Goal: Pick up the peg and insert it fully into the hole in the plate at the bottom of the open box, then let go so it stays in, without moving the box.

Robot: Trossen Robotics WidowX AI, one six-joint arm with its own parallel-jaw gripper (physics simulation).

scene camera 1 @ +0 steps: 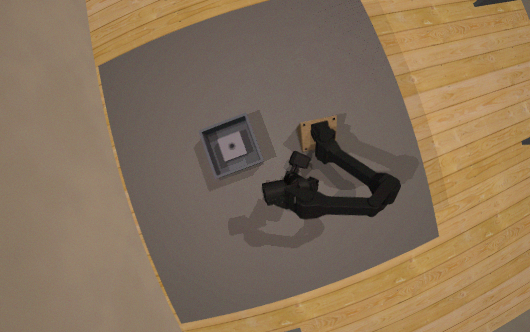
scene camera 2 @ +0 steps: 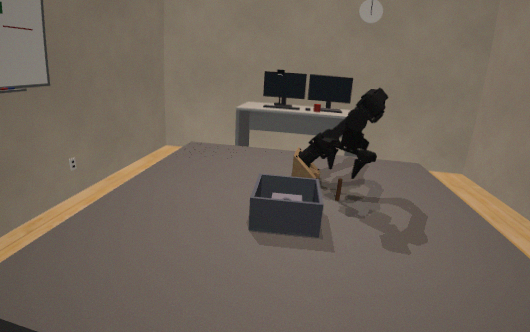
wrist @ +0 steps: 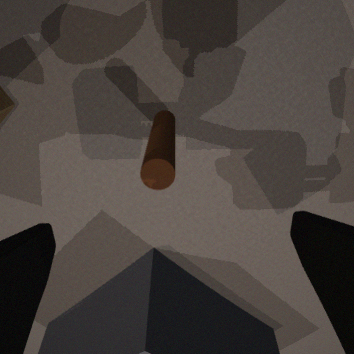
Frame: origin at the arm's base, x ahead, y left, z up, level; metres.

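Seen in the pictures: gripper, between the fingertips: (scene camera 1: 286, 176) (scene camera 2: 341, 173) (wrist: 173, 231); arm's base, origin of its link: (scene camera 1: 319, 129) (scene camera 2: 304, 159).
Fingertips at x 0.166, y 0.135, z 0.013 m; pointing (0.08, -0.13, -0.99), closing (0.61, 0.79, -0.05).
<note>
Offsets run from my fingertips to a thing's middle. Level surfaces: height alone.
The brown round peg @(dy +0.002, dx -0.013, dz -0.063 m) (scene camera 2: 339, 190) (wrist: 159, 165) stands upright on the table, apart from the box. In scene camera 1 it does not show; the arm is over that area. My gripper (scene camera 2: 342, 171) (wrist: 173, 231) is open and empty, with its fingertips above the peg's top. In the wrist view the peg lies between the two fingers sideways, but ahead of the line between their tips. The grey open box @(dy -0.159, dx +0.166, dz -0.054 m) (scene camera 1: 254, 138) (scene camera 2: 285, 218) (wrist: 100, 305) stands upright near the peg. Inside is the pale plate @(dy -0.159, dx +0.166, dz -0.068 m) (scene camera 1: 240, 140) (scene camera 2: 287, 196) with a dark, empty hole (scene camera 1: 231, 146) at its middle.
The arm's wooden base block (scene camera 1: 305, 135) (scene camera 2: 300, 169) stands behind the box in scene camera 2. A corner of the box points toward the peg in the wrist view. The grey table top @(dz -0.103 m) (scene camera 1: 200, 270) (scene camera 2: 175, 270) has wooden floor strips along its edges. A desk with monitors stands far behind.
</note>
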